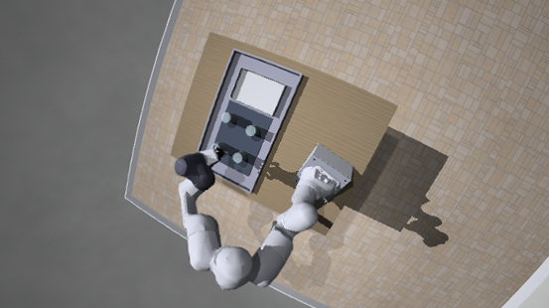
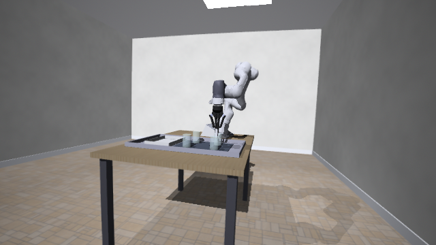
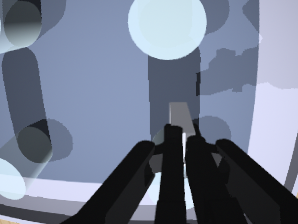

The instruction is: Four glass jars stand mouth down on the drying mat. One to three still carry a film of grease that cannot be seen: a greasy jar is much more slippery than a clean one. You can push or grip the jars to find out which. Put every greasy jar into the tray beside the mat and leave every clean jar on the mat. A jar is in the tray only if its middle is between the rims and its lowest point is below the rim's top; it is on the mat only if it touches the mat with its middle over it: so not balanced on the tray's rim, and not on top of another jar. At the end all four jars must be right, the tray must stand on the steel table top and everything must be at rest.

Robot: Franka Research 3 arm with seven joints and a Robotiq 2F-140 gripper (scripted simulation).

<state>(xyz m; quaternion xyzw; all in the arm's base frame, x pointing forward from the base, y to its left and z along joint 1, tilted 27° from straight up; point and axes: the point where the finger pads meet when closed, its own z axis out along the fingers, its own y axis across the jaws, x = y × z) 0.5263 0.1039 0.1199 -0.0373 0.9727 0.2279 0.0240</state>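
My gripper is now 11 cm above the dark drying mat, 10 cm to the left of it and 1 cm past it. From my hand the other things lie so: white tray 42 cm to the right, 10 cm below, 2 cm ahead.
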